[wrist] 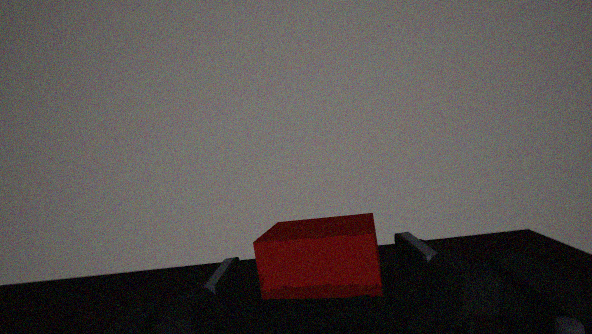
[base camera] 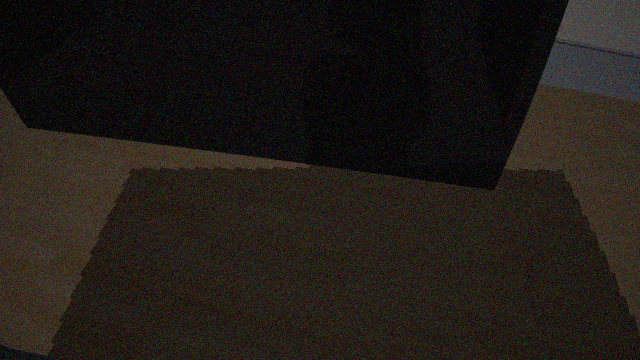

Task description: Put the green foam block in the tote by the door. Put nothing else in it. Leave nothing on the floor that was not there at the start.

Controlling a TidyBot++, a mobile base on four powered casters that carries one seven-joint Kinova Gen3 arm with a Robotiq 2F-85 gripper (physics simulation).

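Frame: origin at the arm's base, x ahead, y left, z up, level; centimetres.
Seen in the pictures: gripper, fingertip midpoint: (wrist: 318, 262).
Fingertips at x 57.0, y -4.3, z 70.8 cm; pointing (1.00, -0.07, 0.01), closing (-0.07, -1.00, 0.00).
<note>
A point is followed by its place in that frame.
My gripper (wrist: 318, 262) {x 57.0, y -4.3, z 70.8 cm} is open, its two fingertips wide apart low in the wrist view. A red block (wrist: 319, 265) {x 61.9, y -4.7, z 68.7 cm} shows between the two fingertips in that picture, with a gap on each side. It rests on or just above a black surface; its bottom edge is hard to make out in the dark. How far it is from the fingertips cannot be told. The green foam block and the tote by the door do not show in either view. The gripper does not show in the base camera view.
A large black body (base camera: 280, 80) {x 49.8, y 6.6, z -29.7 cm} with straight edges fills the upper part of the base camera view. Brown floor (base camera: 45, 210) {x 36.2, y 40.2, z -39.7 cm} lies below it, with a broad dark shadow. A pale wall with a bluish baseboard (base camera: 590, 72) {x 65.4, y -46.8, z -35.6 cm} is at the upper right. The views are dim and grainy.
</note>
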